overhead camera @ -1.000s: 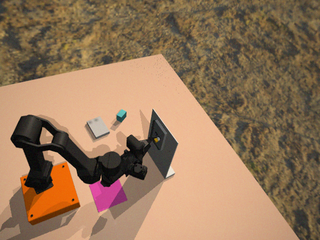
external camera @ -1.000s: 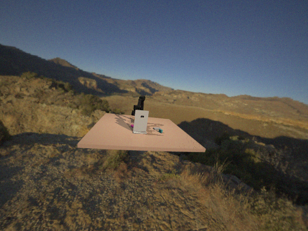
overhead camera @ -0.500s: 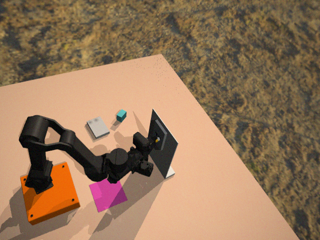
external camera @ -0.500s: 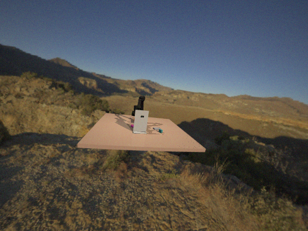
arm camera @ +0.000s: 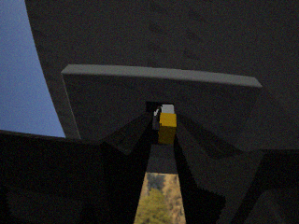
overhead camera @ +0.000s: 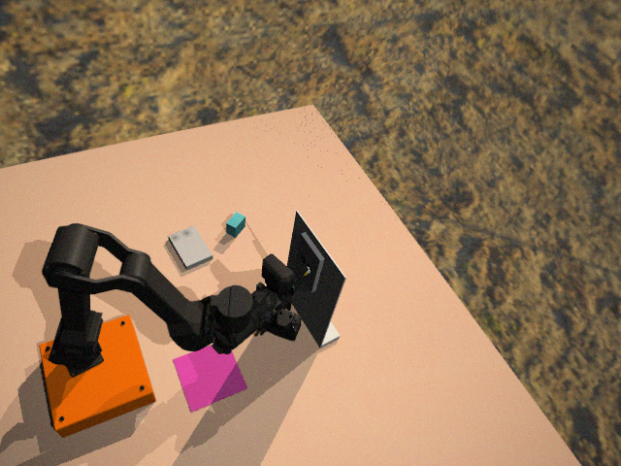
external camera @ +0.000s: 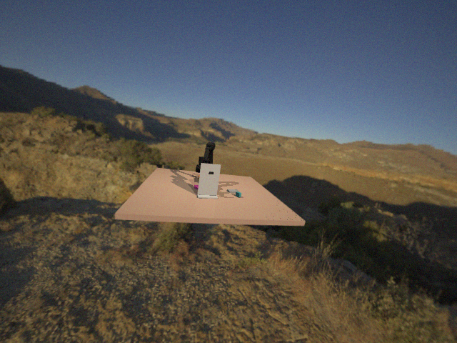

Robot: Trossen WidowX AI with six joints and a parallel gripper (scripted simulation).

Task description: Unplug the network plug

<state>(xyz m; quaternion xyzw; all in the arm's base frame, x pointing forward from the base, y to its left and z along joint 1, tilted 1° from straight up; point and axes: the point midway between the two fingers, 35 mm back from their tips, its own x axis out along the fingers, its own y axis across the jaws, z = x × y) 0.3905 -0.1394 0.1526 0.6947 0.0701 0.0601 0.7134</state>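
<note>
Now: the magenta marked square 22 cm behind my gripper tip, 1 cm to the right of it and 21 cm below it. From my gripper tip the other things lie so: grey plug: right at my gripper tip; upright panel: 3 cm ahead, 8 cm below; teal cube: 2 cm ahead, 29 cm to the left, 19 cm below.
</note>
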